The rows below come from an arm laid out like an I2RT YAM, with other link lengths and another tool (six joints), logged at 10 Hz.
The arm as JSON. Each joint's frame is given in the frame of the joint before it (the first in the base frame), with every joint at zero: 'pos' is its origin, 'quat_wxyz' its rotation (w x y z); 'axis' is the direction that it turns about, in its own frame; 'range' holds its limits. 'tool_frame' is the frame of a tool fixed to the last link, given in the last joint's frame.
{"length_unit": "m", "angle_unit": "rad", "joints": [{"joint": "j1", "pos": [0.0, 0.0, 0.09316], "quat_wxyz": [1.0, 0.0, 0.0, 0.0], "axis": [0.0, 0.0, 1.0], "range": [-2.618, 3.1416]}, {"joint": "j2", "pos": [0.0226, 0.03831, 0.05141], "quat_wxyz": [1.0, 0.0, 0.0, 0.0], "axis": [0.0, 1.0, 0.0], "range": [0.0, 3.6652]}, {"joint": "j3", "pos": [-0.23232, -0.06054, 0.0], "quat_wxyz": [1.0, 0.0, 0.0, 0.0], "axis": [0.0, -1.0, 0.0], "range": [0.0, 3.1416]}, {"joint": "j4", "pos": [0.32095, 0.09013, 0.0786], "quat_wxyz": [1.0, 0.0, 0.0, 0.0], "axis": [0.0, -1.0, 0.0], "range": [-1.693, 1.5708]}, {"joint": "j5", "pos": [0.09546, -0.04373, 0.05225], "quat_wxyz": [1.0, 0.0, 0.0, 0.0], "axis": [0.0, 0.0, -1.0], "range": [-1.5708, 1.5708]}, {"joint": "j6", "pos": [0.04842, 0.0, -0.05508], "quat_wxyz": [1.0, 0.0, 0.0, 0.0], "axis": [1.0, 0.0, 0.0], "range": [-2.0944, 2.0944]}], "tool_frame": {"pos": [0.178, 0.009, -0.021], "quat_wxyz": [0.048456, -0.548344, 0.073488, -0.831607]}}
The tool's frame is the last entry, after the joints.
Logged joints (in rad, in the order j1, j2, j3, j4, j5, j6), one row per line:
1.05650 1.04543 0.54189 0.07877 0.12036 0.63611
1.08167 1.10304 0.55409 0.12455 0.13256 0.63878
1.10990 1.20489 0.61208 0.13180 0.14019 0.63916
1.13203 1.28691 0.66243 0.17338 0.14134 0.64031
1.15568 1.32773 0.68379 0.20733 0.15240 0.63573
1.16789 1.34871 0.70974 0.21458 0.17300 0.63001
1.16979 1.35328 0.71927 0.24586 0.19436 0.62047
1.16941 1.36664 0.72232 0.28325 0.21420 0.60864
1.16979 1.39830 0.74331 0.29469 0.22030 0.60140
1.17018 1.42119 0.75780 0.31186 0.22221 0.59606
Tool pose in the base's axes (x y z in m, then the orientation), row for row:
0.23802 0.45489 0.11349 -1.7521 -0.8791 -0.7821
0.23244 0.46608 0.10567 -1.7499 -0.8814 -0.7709
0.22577 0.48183 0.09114 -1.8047 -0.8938 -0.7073
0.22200 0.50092 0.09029 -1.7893 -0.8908 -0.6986
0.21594 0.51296 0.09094 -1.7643 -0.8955 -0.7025
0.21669 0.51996 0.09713 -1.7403 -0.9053 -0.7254
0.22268 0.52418 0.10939 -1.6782 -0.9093 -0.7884
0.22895 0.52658 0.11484 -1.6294 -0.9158 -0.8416
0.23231 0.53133 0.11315 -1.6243 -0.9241 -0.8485
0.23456 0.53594 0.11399 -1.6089 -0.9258 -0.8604
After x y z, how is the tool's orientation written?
As angles about the fixed x, y, z axes (roll, pitch, yaw), in radians.
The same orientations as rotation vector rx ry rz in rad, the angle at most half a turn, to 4 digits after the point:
-1.8790 0.0330 -1.3164
-1.8750 0.0191 -1.3103
-1.9081 -0.0156 -1.2905
-1.8928 -0.0312 -1.2784
-1.8728 -0.0472 -1.2791
-1.8588 -0.0493 -1.2970
-1.8221 -0.0354 -1.3287
-1.7950 -0.0256 -1.3594
-1.7938 -0.0301 -1.3694
-1.7842 -0.0315 -1.3754

